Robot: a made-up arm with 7 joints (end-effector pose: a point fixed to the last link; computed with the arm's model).
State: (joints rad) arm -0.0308 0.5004 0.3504 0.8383 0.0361 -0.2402 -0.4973
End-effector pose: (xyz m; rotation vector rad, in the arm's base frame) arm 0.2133 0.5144 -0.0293 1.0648 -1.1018 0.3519
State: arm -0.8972 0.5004 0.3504 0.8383 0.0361 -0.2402 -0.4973
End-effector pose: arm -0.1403 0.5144 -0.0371 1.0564 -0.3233 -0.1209
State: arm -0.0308 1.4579 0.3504 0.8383 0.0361 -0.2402 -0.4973
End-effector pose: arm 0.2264 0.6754 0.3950 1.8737 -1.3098 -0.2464
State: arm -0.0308 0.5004 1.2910 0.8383 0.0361 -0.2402 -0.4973
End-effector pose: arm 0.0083 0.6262 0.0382 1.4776 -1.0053 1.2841
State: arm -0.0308 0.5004 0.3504 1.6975 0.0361 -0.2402 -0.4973
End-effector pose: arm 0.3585 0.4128 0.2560 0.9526 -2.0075 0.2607
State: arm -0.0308 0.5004 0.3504 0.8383 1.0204 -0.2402 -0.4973
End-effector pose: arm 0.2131 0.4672 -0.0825 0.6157 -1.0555 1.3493
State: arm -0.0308 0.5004 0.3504 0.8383 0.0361 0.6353 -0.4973
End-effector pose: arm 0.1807 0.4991 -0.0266 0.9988 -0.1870 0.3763
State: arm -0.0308 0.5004 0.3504 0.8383 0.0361 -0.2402 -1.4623
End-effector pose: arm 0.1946 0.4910 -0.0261 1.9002 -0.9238 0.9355
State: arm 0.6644 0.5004 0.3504 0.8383 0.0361 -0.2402 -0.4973
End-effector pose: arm 0.4126 0.5144 0.1772 0.9611 -1.7131 0.7564
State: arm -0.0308 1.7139 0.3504 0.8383 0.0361 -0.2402 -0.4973
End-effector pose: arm 0.2301 0.6450 0.5170 2.0804 -1.3366 -0.4356
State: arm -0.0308 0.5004 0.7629 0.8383 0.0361 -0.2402 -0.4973
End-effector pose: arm 0.1392 0.5846 0.0114 1.2607 -1.0835 0.7527
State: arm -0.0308 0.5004 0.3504 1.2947 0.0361 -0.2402 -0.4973
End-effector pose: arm 0.3212 0.4778 0.1132 1.0256 -1.5836 0.3113
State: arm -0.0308 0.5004 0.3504 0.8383 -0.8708 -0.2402 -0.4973
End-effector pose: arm 0.2524 0.5126 0.0238 1.3090 -0.9714 -0.6168
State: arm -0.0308 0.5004 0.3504 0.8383 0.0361 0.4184 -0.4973
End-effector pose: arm 0.1878 0.5039 -0.0299 1.0274 -0.4121 0.3751
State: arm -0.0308 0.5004 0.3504 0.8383 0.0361 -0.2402 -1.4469
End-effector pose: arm 0.1948 0.4914 -0.0261 1.8872 -0.9285 0.9258
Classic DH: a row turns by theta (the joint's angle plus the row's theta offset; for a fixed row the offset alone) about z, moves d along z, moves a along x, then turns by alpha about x. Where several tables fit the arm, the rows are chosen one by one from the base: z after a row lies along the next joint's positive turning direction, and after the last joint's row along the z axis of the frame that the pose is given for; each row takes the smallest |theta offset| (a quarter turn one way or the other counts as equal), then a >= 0, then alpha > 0; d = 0 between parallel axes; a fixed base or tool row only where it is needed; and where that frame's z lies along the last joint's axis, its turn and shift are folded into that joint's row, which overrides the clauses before.
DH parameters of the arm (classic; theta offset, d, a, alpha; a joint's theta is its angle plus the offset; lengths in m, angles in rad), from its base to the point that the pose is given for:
base (fixed): 0 0.349 0.028 1.5708
joint 1: -1.5708 -0.186 0.005 -1.5708
joint 2: -1.5708 -0.032 0.028 1.5708
joint 3: 1.5708 -0.17 0.005 1.5708
joint 4: 0 0.009 -0.015 -1.5708
joint 5: 0 -0.365 -0.015 -1.5708
joint 6: 1.5708 0.031 0.024 -1.5708
joint 7: -1.5708 0.033 0.027 1.5708
tool (fixed): -1.5708 -0.018 0 0

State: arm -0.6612 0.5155 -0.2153 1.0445 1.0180 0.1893 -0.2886
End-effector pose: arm -0.0507 0.3096 -0.1624 0.2395 -0.1089 0.4974
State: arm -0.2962 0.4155 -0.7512 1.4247 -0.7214 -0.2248 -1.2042
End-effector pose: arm 0.2103 0.0637 -0.0384 0.6589 -1.8970 -0.5661
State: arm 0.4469 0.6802 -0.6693 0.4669 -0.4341 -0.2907 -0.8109
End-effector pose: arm 0.3475 0.4621 -0.0127 1.3131 -1.2164 -0.8611
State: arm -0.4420 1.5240 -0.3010 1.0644 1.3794 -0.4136 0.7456
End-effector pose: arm 0.2197 0.6065 0.0587 -0.1236 -1.0460 -0.4541
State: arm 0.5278 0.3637 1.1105 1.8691 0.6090 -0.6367 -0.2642
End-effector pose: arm 0.1296 0.5632 0.4281 -0.7121 2.3655 -1.1176
